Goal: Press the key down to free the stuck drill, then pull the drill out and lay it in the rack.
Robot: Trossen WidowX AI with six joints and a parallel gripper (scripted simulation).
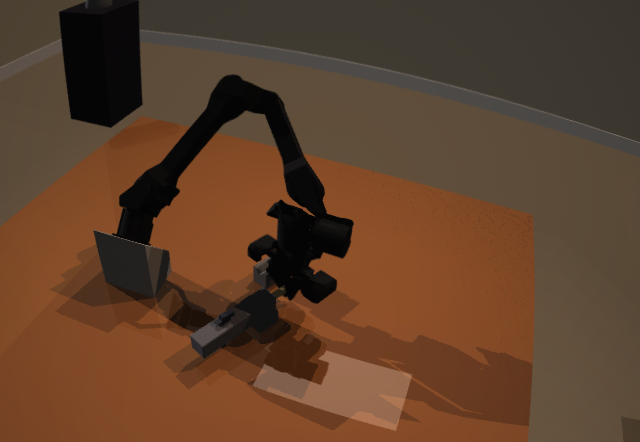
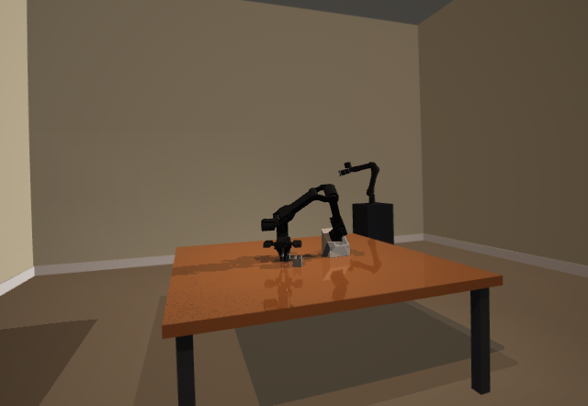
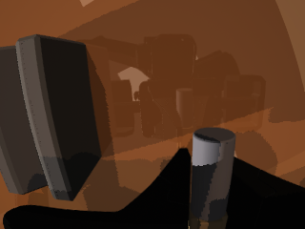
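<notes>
My gripper tip is now 3 cm to the left of the drill, 3 cm below it and 2 cm past it. The rest, counted from my gripper tip: grey housing (13 cm to the right, 6 cm behind, 3 cm above); then rack (6 cm to the left, 6 cm behind, 1 cm above); then dark key (15 cm to the right, 7 cm behind, 4 cm above).
</notes>
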